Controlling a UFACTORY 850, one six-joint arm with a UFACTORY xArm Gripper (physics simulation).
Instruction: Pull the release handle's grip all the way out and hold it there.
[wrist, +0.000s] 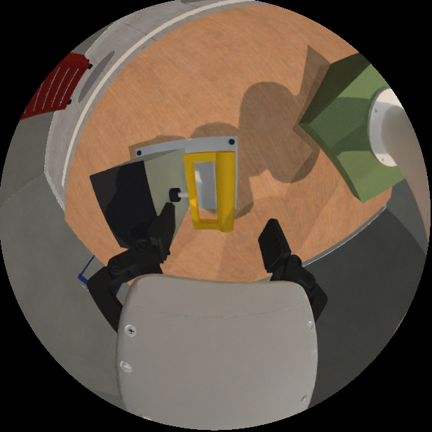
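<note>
The release handle has a yellow frame-shaped grip (225, 192) with a thick bar on its right side, near the middle of the wrist view. A short metal rod with a black collar (174, 195) joins the grip to a pale green and black housing (127, 202) on its left. The housing stands on a grey base plate (165, 146) with dark screws. My gripper (221, 222) is open and empty. Its left finger overlaps the housing's lower edge in the view, and its right finger is below and to the right of the grip. The grip appears ahead of the fingertips, between their lines.
A wooden table top (200, 85) carries the handle unit. A green block-shaped pedestal (345, 130) with the arm's white base stands at the right. A red slatted object (57, 85) is at the upper left, beyond the table edge. A blue thin frame (86, 269) shows at the lower left.
</note>
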